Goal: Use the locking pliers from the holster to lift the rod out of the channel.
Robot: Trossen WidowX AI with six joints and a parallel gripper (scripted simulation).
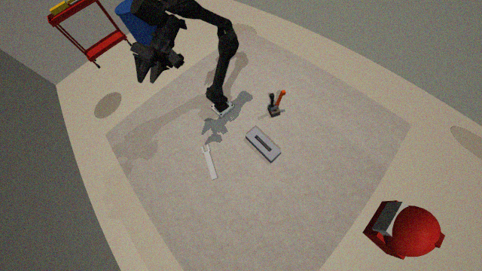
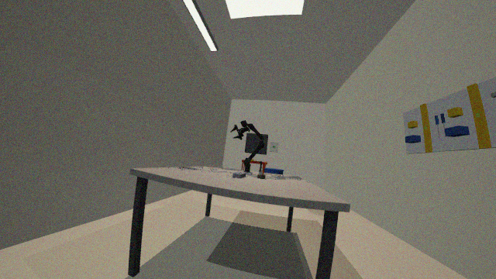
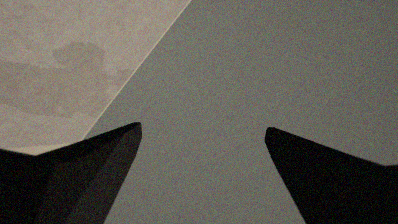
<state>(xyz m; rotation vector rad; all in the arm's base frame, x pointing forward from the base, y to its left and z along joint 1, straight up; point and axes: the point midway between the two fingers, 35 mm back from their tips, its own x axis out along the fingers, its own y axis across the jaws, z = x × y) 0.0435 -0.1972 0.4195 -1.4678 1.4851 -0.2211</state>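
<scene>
The orange handle is 17 cm ahead of my gripper tip, 45 cm to the left of it and 32 cm below it. Round my gripper tip: grey holster (16 cm ahead, 43 cm to the left, 41 cm below); then flat fork-ended bar (14 cm ahead, 42 cm below); then grey channel block (27 cm ahead, 25 cm to the left, 41 cm below).
</scene>
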